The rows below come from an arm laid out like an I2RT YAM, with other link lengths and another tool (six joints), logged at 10 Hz.
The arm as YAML. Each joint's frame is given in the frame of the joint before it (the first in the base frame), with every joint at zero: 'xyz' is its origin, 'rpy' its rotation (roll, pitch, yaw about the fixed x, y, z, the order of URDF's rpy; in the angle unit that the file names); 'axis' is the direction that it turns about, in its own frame. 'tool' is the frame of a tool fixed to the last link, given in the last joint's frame.
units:
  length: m
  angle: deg
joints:
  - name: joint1
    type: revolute
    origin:
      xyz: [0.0, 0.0, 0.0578]
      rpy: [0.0, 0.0, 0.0]
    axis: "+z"
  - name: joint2
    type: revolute
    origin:
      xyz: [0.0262, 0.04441, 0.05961]
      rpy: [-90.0, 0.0, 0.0]
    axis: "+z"
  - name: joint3
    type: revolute
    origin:
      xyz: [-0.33, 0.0, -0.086]
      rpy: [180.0, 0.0, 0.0]
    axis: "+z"
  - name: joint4
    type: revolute
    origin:
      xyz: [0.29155, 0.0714, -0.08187]
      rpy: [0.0, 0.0, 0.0]
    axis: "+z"
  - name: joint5
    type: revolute
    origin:
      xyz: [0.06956, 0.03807, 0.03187]
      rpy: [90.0, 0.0, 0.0]
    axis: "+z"
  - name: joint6
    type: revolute
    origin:
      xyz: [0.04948, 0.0, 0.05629]
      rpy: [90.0, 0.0, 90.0]
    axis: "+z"
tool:
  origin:
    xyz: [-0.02, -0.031, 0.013]
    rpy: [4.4, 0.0, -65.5]
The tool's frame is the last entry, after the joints.
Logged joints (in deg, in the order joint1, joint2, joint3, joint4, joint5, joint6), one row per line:
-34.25, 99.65, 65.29, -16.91, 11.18, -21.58
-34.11, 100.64, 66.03, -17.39, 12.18, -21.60
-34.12, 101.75, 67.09, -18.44, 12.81, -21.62
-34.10, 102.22, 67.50, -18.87, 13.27, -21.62
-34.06, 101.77, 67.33, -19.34, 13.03, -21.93
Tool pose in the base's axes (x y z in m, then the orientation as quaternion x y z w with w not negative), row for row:
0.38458, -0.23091, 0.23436, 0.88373, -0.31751, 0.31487, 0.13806
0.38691, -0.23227, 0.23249, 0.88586, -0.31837, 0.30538, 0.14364
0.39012, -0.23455, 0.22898, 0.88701, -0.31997, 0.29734, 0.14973
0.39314, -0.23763, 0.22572, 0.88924, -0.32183, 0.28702, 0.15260
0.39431, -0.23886, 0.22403, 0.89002, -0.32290, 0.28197, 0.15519
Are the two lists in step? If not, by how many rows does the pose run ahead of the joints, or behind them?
The pose runs 1 row behind the joints: the pose in row i belongs to the joints in row i - 1.
